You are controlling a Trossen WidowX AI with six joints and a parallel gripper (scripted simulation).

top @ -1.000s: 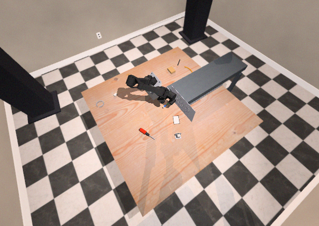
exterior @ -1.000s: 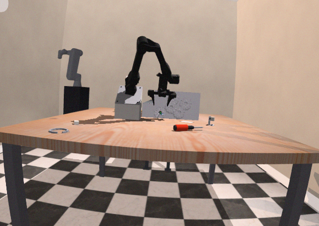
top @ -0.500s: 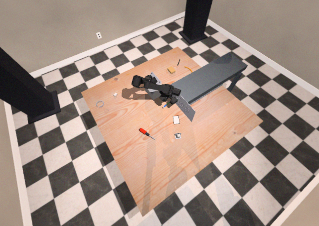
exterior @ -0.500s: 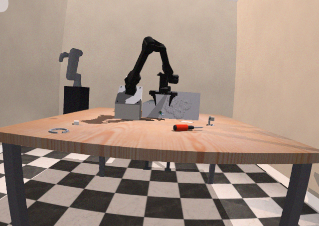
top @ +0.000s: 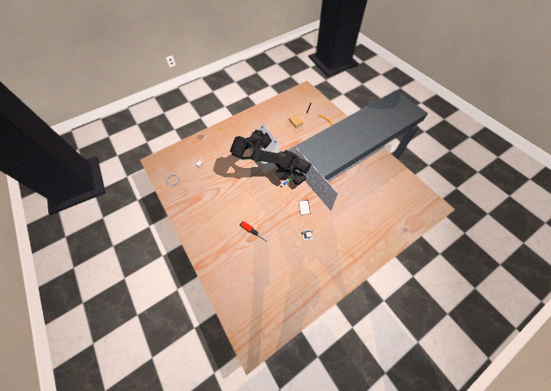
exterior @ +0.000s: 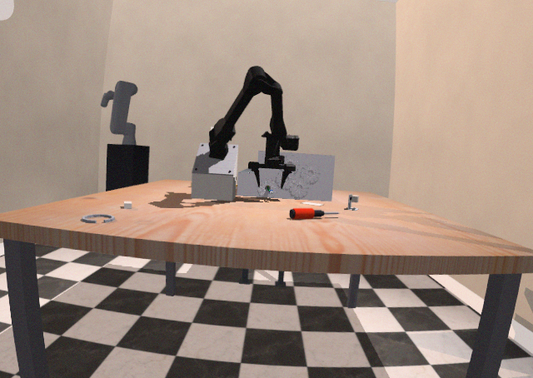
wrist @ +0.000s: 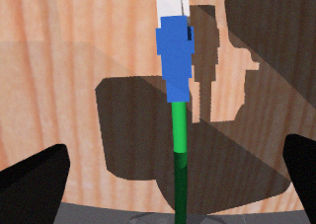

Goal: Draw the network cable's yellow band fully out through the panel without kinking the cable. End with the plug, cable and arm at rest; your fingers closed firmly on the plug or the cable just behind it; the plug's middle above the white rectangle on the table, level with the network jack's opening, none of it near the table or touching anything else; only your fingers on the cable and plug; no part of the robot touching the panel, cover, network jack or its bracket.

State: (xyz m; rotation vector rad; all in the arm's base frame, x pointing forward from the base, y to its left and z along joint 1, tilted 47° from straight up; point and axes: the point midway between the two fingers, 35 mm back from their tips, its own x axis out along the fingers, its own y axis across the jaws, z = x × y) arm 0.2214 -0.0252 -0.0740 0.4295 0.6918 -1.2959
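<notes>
Now: hand 50 mm above the blue plug, 40 mm to the left of it and 10 mm short of it. Round my hand: white rectangle 170 mm ahead, 90 mm below; network jack 330 mm ahead, 80 mm to the right, 50 mm below; red screwdriver 310 mm to the right, 180 mm ahead, 70 mm below.
</notes>
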